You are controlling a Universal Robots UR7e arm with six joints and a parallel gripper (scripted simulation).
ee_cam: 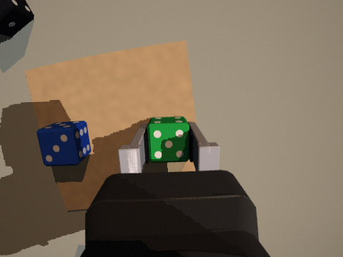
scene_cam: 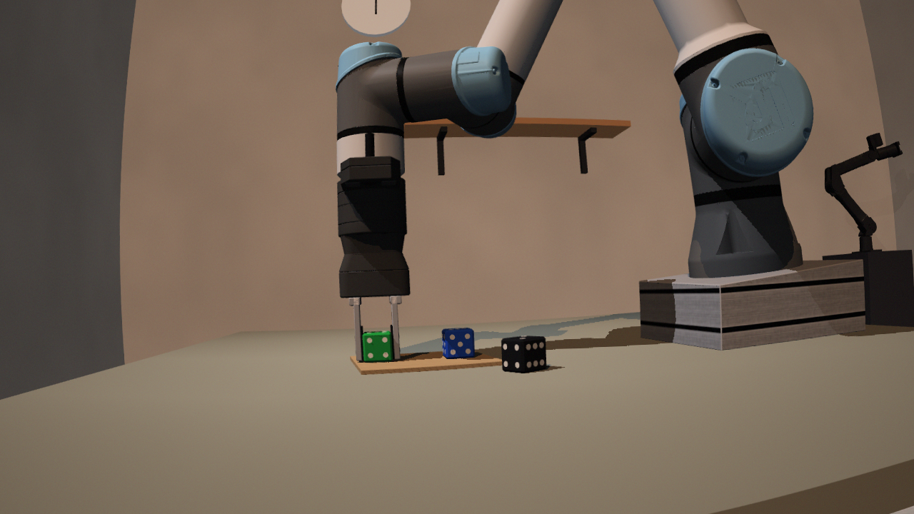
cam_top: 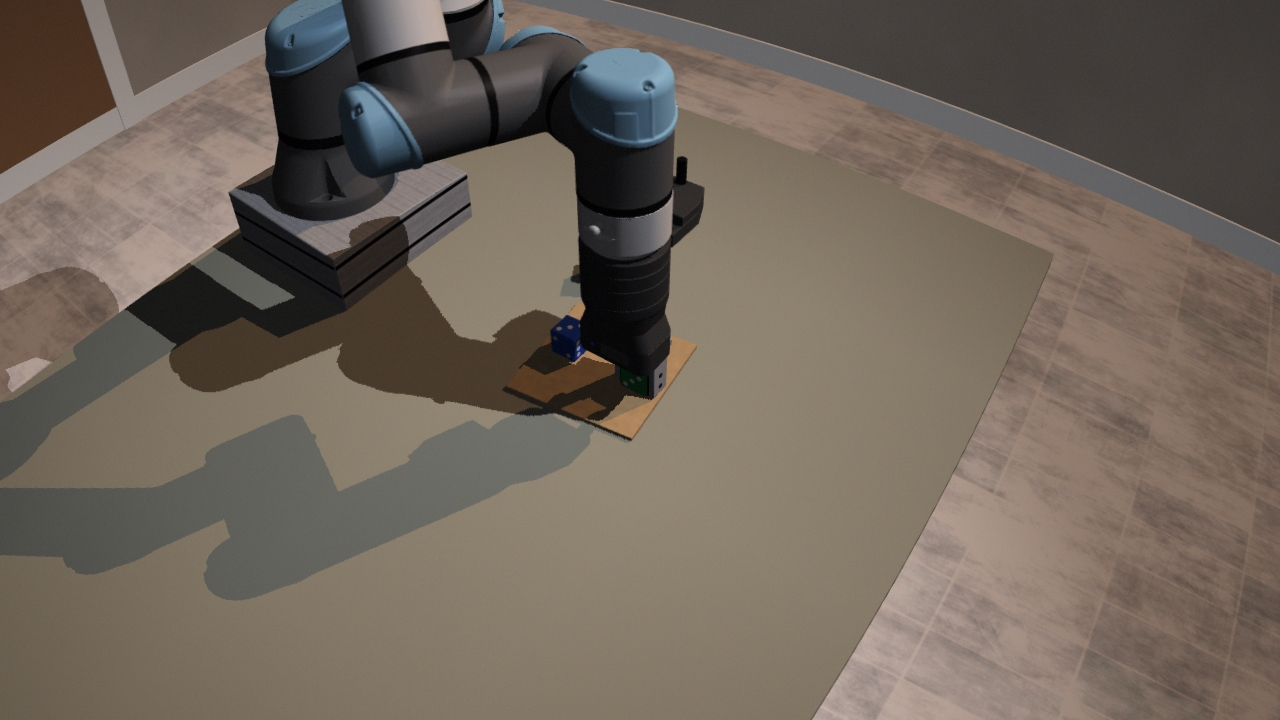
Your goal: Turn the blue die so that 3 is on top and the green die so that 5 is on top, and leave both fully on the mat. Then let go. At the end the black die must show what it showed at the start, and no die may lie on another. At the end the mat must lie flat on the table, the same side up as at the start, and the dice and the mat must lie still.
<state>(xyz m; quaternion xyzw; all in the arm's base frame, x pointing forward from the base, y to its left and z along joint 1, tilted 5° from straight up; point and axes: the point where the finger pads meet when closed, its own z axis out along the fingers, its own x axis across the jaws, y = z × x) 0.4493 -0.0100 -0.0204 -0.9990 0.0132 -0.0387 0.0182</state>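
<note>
The green die is right at my hand. Also, from my hand: brown mat (40 mm behind, 20 mm below); black die (130 mm behind, 110 mm to the left, 10 mm below); blue die (80 mm behind).
</note>
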